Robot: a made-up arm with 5 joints. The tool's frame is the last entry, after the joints. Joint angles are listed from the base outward. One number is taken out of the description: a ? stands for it. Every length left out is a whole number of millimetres.
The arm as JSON. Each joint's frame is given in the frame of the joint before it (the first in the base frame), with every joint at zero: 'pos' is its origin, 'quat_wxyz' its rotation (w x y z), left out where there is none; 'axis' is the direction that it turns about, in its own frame. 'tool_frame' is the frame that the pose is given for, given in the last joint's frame.
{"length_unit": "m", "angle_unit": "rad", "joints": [
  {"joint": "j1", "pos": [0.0, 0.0, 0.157], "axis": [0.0, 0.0, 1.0]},
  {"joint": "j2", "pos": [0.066, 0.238, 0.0], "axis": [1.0, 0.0, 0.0]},
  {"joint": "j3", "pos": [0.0, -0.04, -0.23], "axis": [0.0, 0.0, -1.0]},
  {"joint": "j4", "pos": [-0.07, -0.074, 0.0], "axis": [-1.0, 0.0, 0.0]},
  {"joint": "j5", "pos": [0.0, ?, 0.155], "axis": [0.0, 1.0, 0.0]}
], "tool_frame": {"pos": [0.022, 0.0, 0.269]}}
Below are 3 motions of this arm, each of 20 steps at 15 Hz.
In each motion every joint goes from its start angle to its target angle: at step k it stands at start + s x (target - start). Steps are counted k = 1, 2, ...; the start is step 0. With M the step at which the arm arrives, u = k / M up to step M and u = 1 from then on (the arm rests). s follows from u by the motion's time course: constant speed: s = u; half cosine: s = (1 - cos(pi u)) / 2; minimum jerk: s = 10 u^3 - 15 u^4 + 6 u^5.
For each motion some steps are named. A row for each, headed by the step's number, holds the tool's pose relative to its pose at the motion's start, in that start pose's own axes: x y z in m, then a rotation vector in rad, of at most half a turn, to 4 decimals.
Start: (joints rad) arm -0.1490 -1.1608 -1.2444 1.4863 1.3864
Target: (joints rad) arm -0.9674 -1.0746 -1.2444 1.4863 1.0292
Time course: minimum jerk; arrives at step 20
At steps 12, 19, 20:
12: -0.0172 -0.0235 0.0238 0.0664 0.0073 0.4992
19: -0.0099 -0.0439 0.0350 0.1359 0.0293 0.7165
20: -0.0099 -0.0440 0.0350 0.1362 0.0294 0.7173

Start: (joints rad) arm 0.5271 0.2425 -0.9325 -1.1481 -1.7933
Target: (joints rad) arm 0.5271 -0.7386 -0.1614 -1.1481 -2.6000
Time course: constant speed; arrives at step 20
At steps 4, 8, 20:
4: -0.0417 0.0815 0.0328 -0.1511 -0.2400 0.1825
8: -0.0931 0.1426 0.0394 -0.2468 -0.4809 0.4049
20: -0.1965 0.1661 -0.0234 -0.1254 -1.1407 1.2085

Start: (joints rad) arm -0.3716 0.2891 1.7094 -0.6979 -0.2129
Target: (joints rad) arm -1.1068 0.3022 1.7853 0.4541 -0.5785
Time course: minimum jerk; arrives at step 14
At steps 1, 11, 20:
1: -0.0011 0.0020 -0.0006 -0.0035 -0.0027 -0.0013
11: 0.0278 0.5062 -0.3716 -1.0536 -0.3774 -0.3829
20: 0.0546 0.5267 -0.4061 -1.1316 -0.3672 -0.4057

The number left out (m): 0.055
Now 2 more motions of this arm.
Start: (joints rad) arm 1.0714 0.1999 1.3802 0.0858 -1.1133
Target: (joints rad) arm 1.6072 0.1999 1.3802 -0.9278 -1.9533
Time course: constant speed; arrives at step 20
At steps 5, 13, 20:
5: -0.0547 -0.1293 0.0009 0.2018 -0.1984 -0.1679
13: -0.1288 -0.2861 -0.0573 0.4377 -0.4288 -0.5174
20: -0.1661 -0.3626 -0.1299 0.5252 -0.5262 -0.8751

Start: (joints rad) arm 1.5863 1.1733 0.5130 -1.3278 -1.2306
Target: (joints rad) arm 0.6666 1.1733 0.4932 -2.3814 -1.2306
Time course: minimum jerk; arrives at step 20
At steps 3, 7, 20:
3: -0.0047 -0.0139 -0.0066 0.0292 -0.0132 -0.0312
7: -0.0480 -0.1171 -0.0775 0.2696 -0.0997 -0.2700
20: -0.2041 -0.2509 -0.5853 1.2924 -0.1259 -1.0255

